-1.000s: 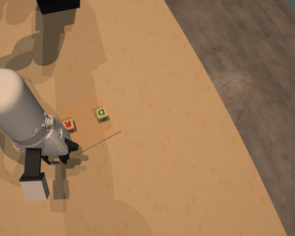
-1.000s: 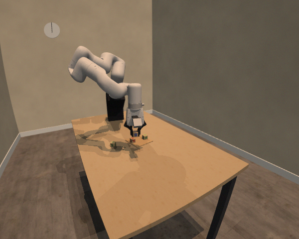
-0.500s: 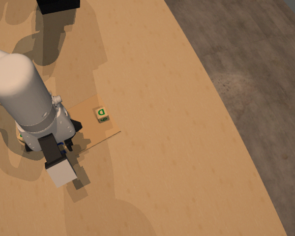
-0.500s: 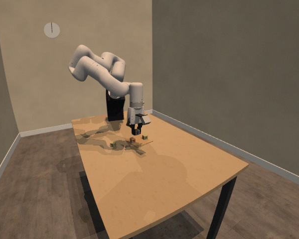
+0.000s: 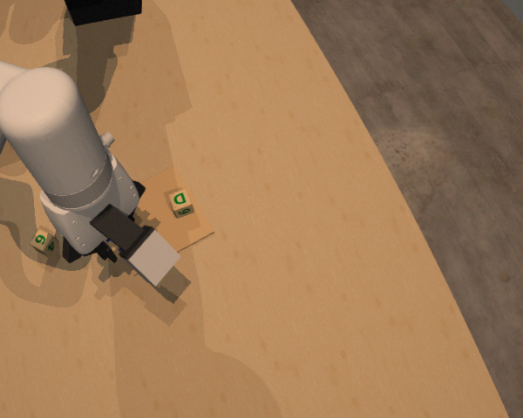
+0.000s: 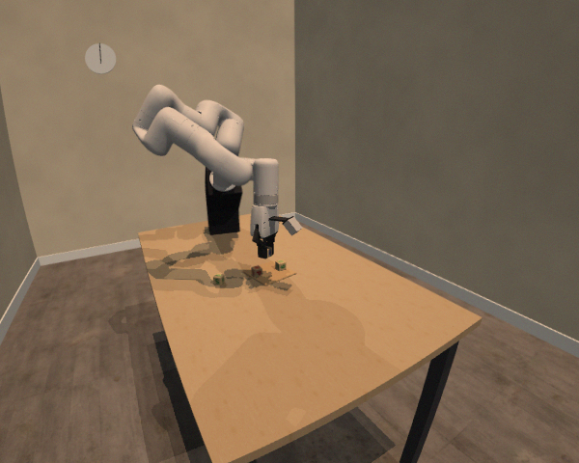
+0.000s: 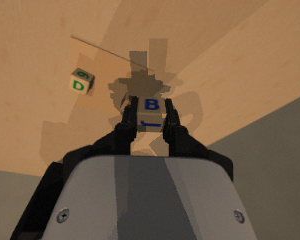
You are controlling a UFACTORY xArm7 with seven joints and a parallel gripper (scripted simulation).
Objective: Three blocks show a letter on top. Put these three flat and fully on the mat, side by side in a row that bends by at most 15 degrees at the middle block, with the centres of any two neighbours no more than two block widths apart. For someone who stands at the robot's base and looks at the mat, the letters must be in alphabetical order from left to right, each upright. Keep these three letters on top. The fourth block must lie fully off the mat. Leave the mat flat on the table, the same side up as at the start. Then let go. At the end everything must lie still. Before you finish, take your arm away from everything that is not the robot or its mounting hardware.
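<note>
Now: the tan mat 80 mm behind my hand, 30 mm to the left of it and 120 mm below it. The rest, counted from my hand: green D block (90 mm behind, 80 mm to the left, 110 mm below).
</note>
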